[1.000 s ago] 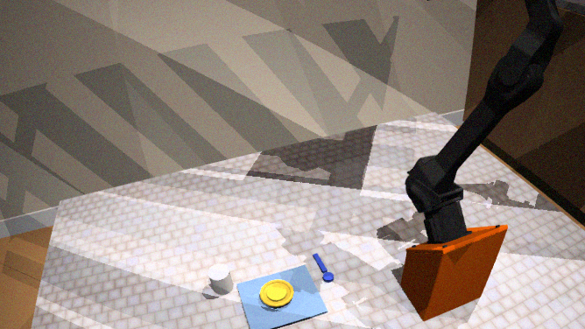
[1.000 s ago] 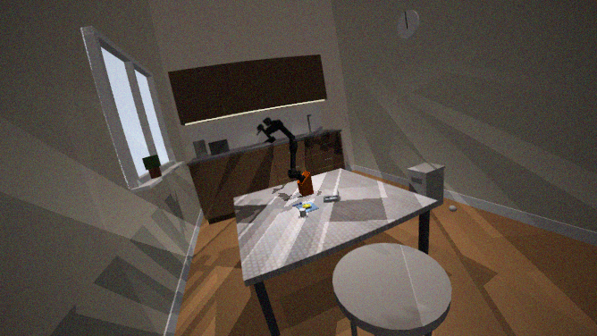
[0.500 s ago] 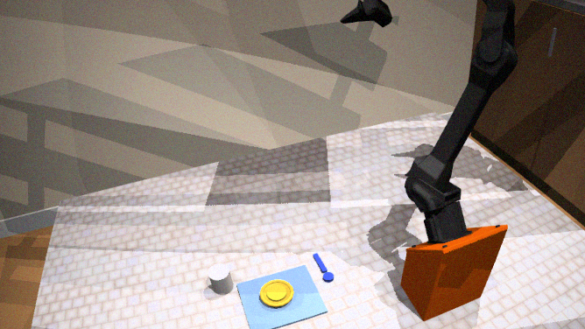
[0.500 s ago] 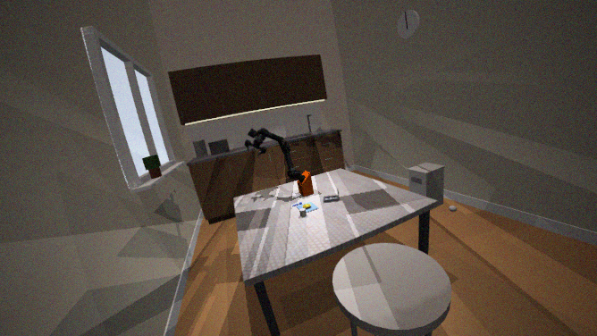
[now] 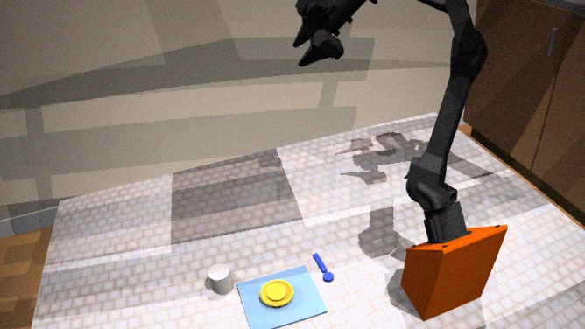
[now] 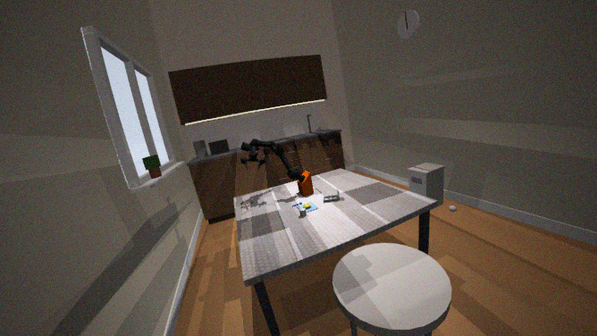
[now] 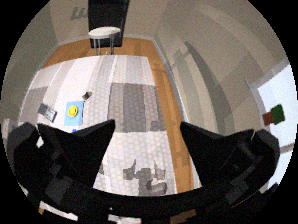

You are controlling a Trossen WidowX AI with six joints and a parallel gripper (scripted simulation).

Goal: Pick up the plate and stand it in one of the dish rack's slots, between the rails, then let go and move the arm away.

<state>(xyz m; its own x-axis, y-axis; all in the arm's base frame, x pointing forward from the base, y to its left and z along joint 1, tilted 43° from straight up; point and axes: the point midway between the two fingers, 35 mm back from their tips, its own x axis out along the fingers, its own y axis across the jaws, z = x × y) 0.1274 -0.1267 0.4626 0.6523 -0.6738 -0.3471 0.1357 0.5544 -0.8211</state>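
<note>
My gripper tip is 160 mm short of the yellow plate, 330 mm to the right of it and 350 mm above it. The rest, counted from my gripper tip: blue spoon 50 mm ahead, 290 mm to the left, 360 mm below; light blue mat 150 mm ahead, 340 mm to the left, 360 mm below; cup 260 mm ahead, 270 mm to the left, 340 mm below.
</note>
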